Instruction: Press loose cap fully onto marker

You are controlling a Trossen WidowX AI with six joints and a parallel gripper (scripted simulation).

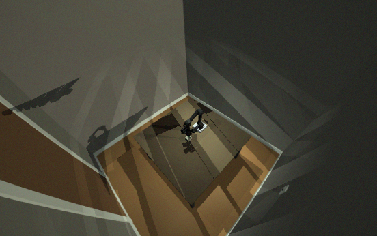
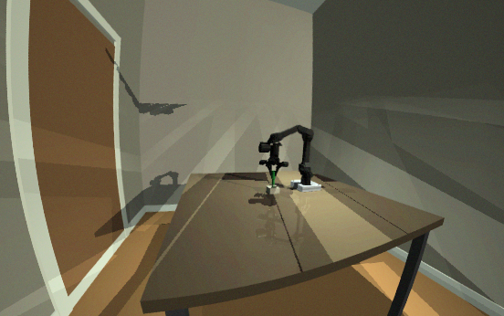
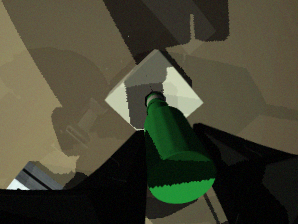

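My gripper tip is 100 mm above the pale holder block. The rest, counted from my gripper tip: green cap 10 mm above.
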